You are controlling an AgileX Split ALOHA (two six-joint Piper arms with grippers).
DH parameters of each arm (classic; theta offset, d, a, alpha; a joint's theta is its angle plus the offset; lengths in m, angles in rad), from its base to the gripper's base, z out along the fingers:
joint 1: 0 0.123 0 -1.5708
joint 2: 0.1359 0 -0.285 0
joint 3: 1.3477 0 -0.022 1.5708
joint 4: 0 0.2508 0 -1.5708
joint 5: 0 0 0.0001 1.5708
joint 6: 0 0.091 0 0
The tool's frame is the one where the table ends.
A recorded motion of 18 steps. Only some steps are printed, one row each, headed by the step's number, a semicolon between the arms.
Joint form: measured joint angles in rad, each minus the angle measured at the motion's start. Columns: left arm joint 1, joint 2, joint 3, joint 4, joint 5, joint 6; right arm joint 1, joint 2, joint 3, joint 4, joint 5, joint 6.
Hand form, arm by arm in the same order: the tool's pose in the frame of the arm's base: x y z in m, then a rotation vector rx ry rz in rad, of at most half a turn. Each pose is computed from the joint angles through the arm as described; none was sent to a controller.
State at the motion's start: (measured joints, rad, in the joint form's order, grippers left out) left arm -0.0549 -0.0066 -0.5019 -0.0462 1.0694 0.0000; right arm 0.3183 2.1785 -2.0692 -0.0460 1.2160 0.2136
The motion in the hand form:
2: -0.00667 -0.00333 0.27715 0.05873 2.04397 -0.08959; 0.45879 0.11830 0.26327 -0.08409 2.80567 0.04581
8: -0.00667 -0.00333 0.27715 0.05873 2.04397 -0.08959; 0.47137 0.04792 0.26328 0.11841 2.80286 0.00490
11: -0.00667 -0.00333 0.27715 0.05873 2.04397 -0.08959; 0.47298 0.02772 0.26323 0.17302 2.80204 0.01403
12: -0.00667 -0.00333 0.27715 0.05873 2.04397 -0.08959; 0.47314 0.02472 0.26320 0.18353 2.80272 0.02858
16: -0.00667 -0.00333 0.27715 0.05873 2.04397 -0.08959; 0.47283 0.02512 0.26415 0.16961 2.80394 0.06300
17: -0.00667 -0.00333 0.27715 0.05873 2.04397 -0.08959; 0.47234 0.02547 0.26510 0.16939 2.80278 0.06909
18: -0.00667 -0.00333 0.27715 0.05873 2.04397 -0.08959; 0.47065 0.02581 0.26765 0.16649 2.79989 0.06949
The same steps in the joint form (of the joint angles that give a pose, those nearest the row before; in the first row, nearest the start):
2: 0.0000 0.0000 0.0000 0.0000 0.0000 0.0000; -0.0575 0.0000 0.0000 -0.0011 0.0000 -0.0037
8: 0.0000 0.0000 0.0000 0.0000 0.0000 0.0000; -0.2080 0.0000 0.0000 -0.0039 0.0000 -0.0094
11: 0.0000 0.0000 0.0000 0.0000 0.0000 0.0000; -0.2537 0.0000 0.0000 0.0122 0.0000 -0.0192
12: 0.0000 0.0000 0.0000 0.0000 0.0000 0.0000; -0.2623 0.0000 0.0000 0.0248 0.0000 -0.0228
16: 0.0000 0.0000 0.0000 0.0000 0.0000 0.0000; -0.2665 -0.0020 0.0000 0.0533 0.0000 -0.0424
17: 0.0000 0.0000 0.0000 0.0000 0.0000 0.0000; -0.2665 -0.0048 0.0012 0.0577 0.0000 -0.0433
18: 0.0000 0.0000 0.0000 0.0000 0.0000 0.0000; -0.2656 -0.0136 0.0070 0.0577 0.0000 -0.0443

